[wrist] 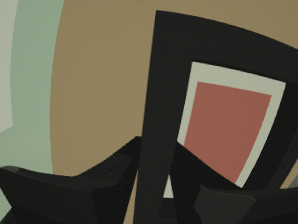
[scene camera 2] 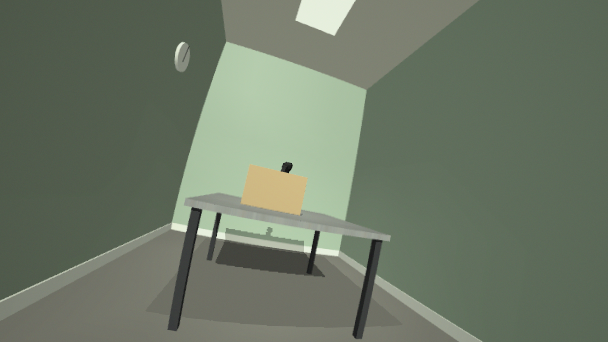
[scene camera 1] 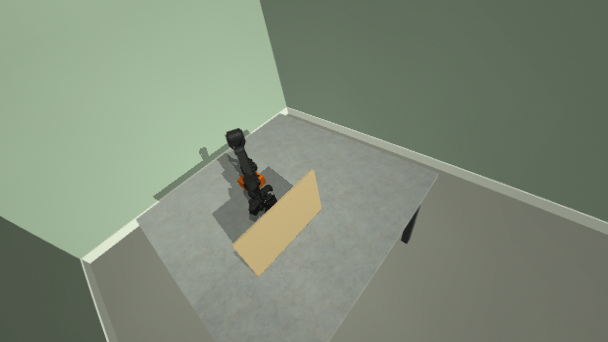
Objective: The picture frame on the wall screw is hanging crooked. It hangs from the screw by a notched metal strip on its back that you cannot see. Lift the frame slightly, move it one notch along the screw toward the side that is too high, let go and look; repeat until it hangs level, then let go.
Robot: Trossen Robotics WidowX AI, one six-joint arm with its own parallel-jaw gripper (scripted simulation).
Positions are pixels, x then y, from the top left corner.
Labels:
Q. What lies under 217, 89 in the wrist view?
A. A picture frame.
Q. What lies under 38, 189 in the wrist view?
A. My gripper.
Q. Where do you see a tan wall board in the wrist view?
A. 99, 72

